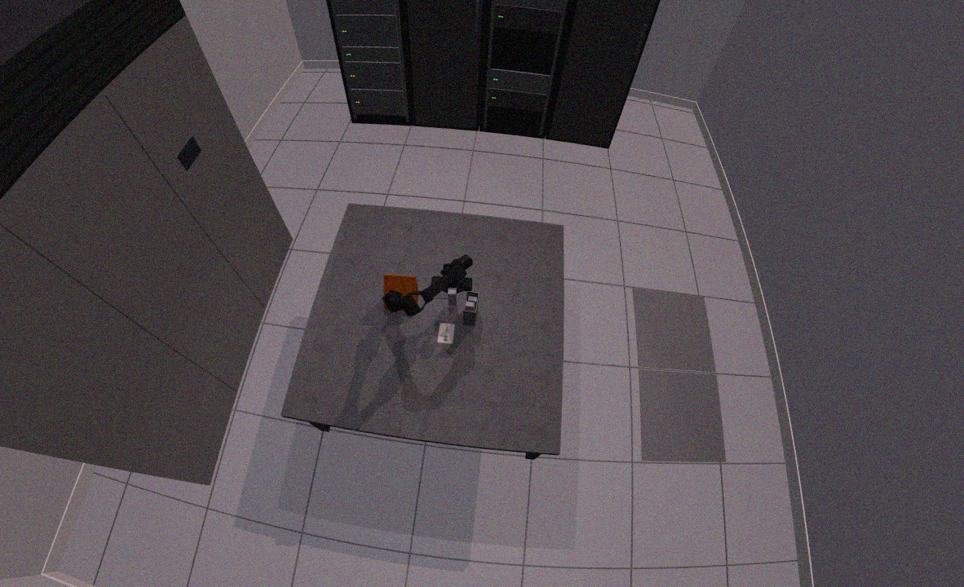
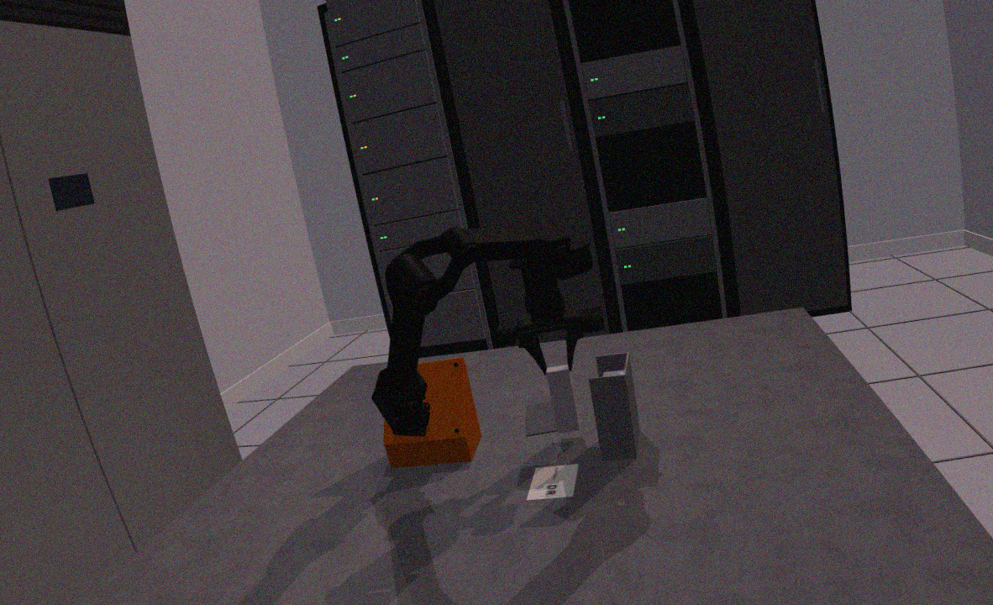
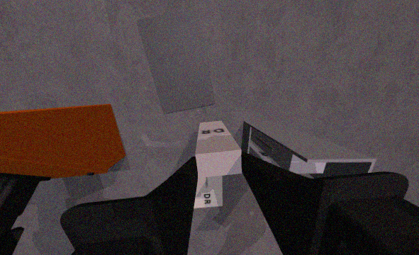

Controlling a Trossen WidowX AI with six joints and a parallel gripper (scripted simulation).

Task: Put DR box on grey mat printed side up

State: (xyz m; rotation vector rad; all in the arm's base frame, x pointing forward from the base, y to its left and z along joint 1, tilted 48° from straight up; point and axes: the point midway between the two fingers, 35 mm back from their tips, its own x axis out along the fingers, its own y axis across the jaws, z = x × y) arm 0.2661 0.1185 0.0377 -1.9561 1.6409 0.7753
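My gripper tip is 50 mm above the white box and 10 mm to the right of it. From my gripper tip the other things lie so: grey mat (130 mm below, 110 mm to the left, 60 mm behind).
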